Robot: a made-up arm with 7 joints. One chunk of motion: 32 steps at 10 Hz.
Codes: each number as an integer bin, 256 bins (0 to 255) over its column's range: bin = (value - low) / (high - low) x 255, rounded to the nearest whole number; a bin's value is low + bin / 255 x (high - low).
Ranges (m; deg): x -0.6..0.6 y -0.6..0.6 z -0.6..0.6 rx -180..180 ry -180..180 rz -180..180
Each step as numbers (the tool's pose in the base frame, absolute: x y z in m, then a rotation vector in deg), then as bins.
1 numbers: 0.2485 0.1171 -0.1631 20.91 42.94 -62.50
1 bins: 180 152 93 142 158 83
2 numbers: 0.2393 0.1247 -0.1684 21.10 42.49 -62.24
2 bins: 178 154 92 142 158 83
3 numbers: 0.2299 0.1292 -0.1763 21.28 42.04 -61.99
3 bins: 176 155 90 143 157 84
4 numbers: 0.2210 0.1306 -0.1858 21.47 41.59 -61.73
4 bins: 174 155 88 143 157 84
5 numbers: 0.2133 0.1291 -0.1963 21.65 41.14 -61.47
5 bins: 173 155 86 143 157 84
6 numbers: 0.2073 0.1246 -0.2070 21.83 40.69 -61.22
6 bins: 172 154 84 143 156 84
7 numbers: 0.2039 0.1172 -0.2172 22.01 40.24 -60.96
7 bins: 171 152 81 143 156 84
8 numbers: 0.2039 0.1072 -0.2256 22.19 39.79 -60.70
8 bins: 171 150 80 143 156 85
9 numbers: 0.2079 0.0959 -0.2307 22.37 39.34 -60.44
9 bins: 172 148 78 143 155 85
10 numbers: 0.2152 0.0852 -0.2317 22.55 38.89 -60.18
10 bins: 173 146 78 143 155 85
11 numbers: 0.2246 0.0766 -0.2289 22.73 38.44 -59.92
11 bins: 175 144 79 144 155 85
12 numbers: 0.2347 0.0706 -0.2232 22.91 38.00 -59.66
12 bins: 177 143 80 144 154 85
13 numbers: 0.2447 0.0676 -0.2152 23.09 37.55 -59.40
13 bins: 179 142 82 144 154 85
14 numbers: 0.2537 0.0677 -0.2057 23.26 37.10 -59.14
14 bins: 181 142 84 144 154 86
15 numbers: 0.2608 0.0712 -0.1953 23.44 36.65 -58.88
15 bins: 183 143 86 144 153 86
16 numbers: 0.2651 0.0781 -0.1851 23.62 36.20 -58.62
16 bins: 184 144 88 144 153 86
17 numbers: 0.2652 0.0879 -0.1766 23.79 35.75 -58.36
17 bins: 184 146 90 144 153 86
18 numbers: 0.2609 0.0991 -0.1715 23.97 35.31 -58.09
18 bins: 183 149 91 144 153 86
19 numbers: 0.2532 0.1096 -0.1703 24.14 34.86 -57.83
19 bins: 181 151 91 145 152 87
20 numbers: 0.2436 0.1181 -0.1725 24.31 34.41 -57.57
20 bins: 179 153 91 145 152 87
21 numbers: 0.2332 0.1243 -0.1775 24.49 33.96 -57.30
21 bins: 177 154 90 145 152 87
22 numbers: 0.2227 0.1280 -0.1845 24.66 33.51 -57.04
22 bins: 175 155 88 145 151 87
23 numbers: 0.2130 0.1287 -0.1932 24.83 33.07 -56.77
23 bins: 173 155 86 145 151 87
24 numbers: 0.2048 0.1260 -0.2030 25.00 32.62 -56.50
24 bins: 171 154 84 145 151 87
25 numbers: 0.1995 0.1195 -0.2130 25.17 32.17 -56.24
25 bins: 170 153 82 145 150 88
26 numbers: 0.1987 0.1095 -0.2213 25.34 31.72 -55.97
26 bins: 170 151 80 145 150 88
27 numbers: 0.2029 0.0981 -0.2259 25.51 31.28 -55.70
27 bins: 171 148 79 146 150 88
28 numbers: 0.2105 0.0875 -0.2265 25.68 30.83 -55.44
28 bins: 172 146 79 146 149 88
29 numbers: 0.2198 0.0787 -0.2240 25.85 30.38 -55.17
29 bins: 174 144 80 146 149 88
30 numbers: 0.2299 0.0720 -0.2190 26.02 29.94 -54.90
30 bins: 176 143 81 146 149 89
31 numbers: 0.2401 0.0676 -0.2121 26.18 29.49 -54.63
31 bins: 179 142 82 146 148 89
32 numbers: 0.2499 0.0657 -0.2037 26.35 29.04 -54.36
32 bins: 181 141 84 146 148 89
